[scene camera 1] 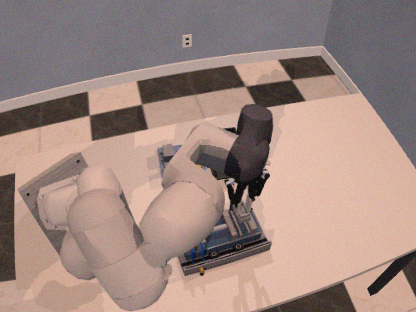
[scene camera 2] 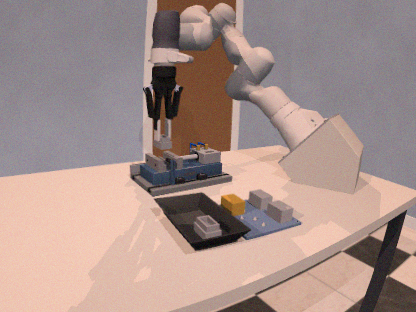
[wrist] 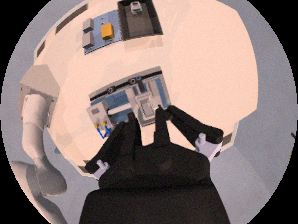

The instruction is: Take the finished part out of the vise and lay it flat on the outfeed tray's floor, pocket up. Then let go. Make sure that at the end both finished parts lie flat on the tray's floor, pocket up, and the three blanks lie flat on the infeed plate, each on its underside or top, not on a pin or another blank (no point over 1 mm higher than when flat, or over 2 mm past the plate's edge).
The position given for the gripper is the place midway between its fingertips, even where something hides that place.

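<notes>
The gripper point(scene camera 2: 162, 139) is visible, and the views also show the same gripper point(scene camera 1: 242, 210) and, once more, the gripper point(wrist: 147, 106).
</notes>
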